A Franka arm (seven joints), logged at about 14 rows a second.
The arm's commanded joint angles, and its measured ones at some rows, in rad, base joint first. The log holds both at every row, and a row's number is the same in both.
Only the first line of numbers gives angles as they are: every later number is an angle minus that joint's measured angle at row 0.
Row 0, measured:
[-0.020 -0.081 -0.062 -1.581 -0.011 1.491 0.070]
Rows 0 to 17, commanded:
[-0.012 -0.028 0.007 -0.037 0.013 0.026 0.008]
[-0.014 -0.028 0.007 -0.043 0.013 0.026 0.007]
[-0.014 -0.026 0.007 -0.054 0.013 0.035 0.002]
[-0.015 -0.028 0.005 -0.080 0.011 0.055 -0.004]
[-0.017 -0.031 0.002 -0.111 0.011 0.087 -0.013]
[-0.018 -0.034 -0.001 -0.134 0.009 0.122 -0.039]
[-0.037 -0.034 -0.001 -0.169 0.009 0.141 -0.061]
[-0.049 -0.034 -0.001 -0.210 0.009 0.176 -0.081]
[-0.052 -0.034 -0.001 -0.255 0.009 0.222 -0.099]
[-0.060 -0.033 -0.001 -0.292 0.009 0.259 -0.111]
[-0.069 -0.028 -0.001 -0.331 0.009 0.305 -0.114]
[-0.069 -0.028 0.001 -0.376 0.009 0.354 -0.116]
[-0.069 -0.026 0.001 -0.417 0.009 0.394 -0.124]
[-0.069 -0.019 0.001 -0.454 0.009 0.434 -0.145]
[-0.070 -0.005 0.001 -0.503 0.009 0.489 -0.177]
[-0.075 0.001 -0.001 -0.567 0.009 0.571 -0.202]
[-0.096 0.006 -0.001 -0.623 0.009 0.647 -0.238]
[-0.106 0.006 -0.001 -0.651 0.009 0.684 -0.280]
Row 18, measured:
[-0.073 0.023 -0.004 -0.564 0.000 0.596 -0.197]
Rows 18 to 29, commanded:
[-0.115 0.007 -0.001 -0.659 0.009 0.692 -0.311]
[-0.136 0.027 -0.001 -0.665 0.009 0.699 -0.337]
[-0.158 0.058 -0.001 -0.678 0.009 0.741 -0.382]
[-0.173 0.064 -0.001 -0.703 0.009 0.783 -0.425]
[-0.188 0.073 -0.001 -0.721 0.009 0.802 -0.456]
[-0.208 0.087 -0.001 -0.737 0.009 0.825 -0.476]
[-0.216 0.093 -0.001 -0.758 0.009 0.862 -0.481]
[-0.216 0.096 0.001 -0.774 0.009 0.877 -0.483]
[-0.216 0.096 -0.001 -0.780 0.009 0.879 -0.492]
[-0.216 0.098 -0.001 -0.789 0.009 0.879 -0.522]
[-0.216 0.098 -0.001 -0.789 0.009 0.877 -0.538]
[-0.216 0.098 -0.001 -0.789 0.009 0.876 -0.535]
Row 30, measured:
[-0.208 0.111 -0.005 -0.770 0.000 0.858 -0.499]
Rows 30 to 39, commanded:
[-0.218 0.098 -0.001 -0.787 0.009 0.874 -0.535]
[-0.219 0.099 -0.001 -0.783 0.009 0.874 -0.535]
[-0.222 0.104 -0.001 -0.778 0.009 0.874 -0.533]
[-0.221 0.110 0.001 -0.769 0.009 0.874 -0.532]
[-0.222 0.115 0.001 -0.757 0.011 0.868 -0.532]
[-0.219 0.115 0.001 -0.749 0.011 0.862 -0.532]
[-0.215 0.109 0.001 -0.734 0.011 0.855 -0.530]
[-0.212 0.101 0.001 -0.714 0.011 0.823 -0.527]
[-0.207 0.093 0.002 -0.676 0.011 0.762 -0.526]
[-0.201 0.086 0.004 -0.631 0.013 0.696 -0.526]
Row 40, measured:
[-0.204 0.096 -0.001 -0.702 0.002 0.790 -0.507]
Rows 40 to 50, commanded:
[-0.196 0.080 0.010 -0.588 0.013 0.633 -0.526]
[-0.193 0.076 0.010 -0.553 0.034 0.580 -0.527]
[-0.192 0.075 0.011 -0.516 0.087 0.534 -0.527]
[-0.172 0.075 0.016 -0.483 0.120 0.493 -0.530]
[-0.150 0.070 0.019 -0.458 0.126 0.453 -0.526]
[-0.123 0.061 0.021 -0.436 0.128 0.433 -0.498]
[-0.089 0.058 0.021 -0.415 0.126 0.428 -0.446]
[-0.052 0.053 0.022 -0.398 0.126 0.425 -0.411]
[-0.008 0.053 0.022 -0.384 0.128 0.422 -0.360]
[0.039 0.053 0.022 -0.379 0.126 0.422 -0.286]
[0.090 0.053 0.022 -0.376 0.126 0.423 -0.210]
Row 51, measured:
[0.027 0.058 0.018 -0.389 0.112 0.440 -0.316]
